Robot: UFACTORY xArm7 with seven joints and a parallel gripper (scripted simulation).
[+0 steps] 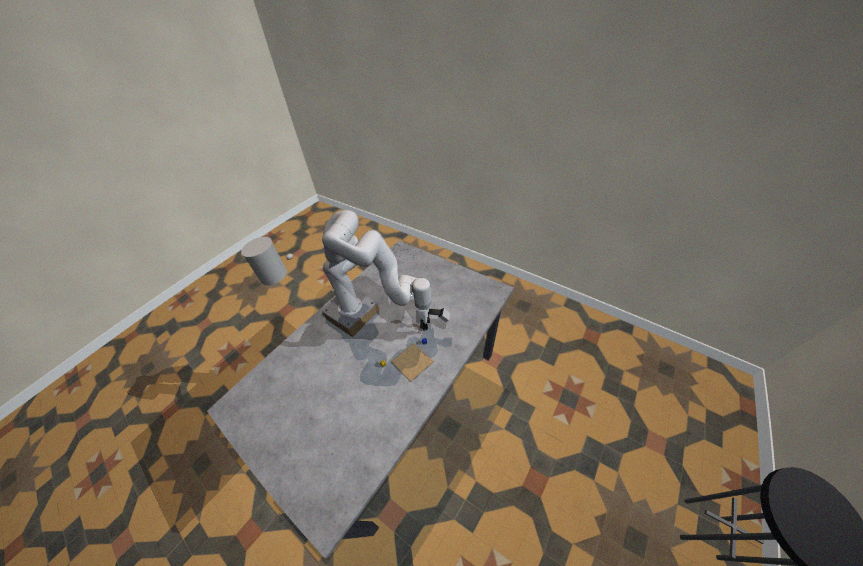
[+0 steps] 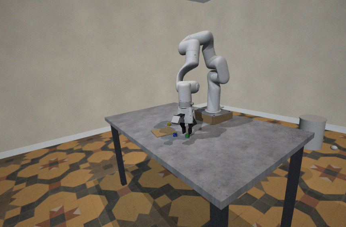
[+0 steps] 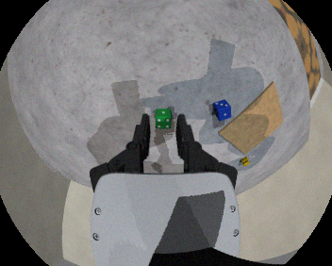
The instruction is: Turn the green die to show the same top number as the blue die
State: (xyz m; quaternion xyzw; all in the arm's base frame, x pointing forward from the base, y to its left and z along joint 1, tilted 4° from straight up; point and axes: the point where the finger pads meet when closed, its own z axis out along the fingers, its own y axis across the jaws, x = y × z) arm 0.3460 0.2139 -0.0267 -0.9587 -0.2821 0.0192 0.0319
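Right now my hand is 40 mm above the green die. The rest, counted from my hand: yellow die: 280 mm to the right, 40 mm below; tan mat: 90 mm ahead, 170 mm to the right, 40 mm below; blue die: 50 mm ahead, 60 mm to the right, 40 mm below.
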